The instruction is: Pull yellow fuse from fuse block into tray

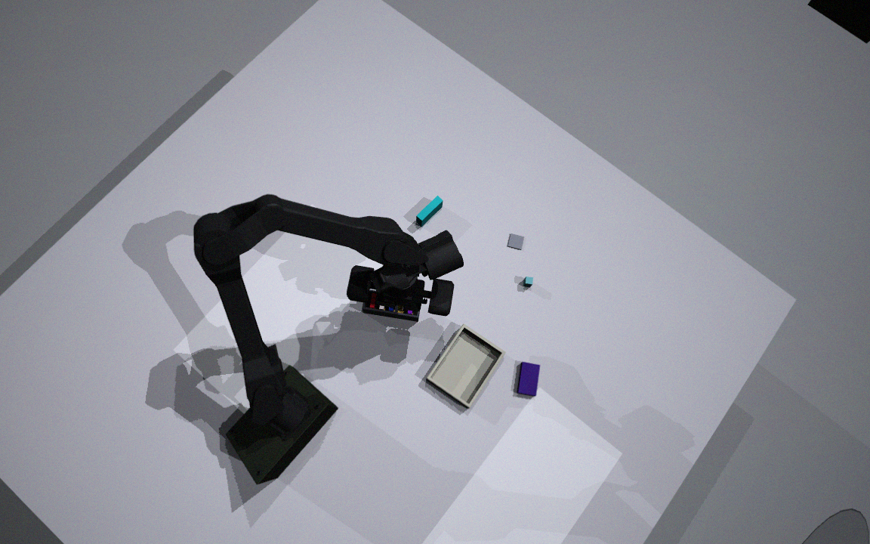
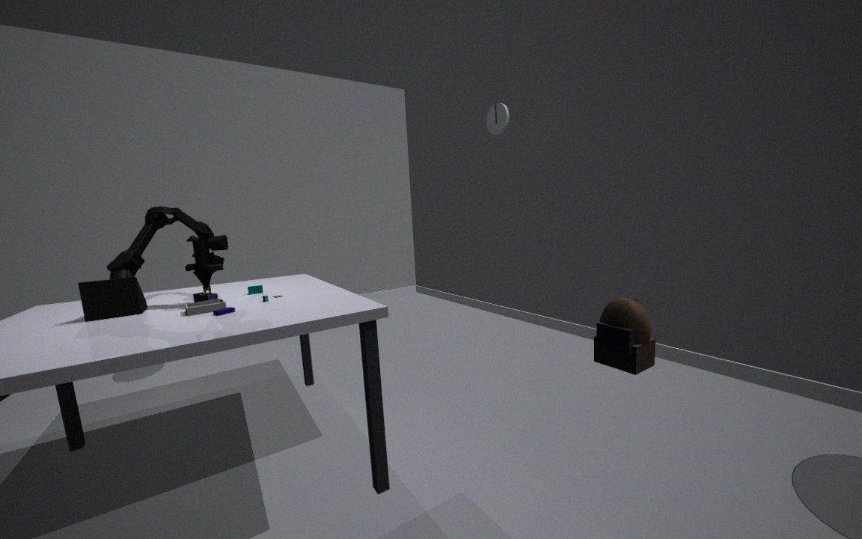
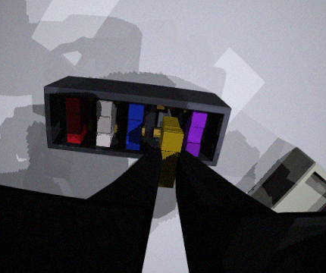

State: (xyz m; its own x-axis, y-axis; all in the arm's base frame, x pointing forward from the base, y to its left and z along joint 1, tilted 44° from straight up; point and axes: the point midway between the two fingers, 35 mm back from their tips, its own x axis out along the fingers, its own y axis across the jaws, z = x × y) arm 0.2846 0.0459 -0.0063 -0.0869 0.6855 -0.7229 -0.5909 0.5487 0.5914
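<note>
Right now my gripper tip is 170 mm to the left of the beige tray, 70 mm above it and 10 mm short of it. Also, from my gripper tip: yellow fuse 10 mm below; then cyan bar 190 mm ahead, 110 mm to the left, 50 mm below; then small cyan cube 230 mm ahead, 140 mm to the right, 60 mm below.
</note>
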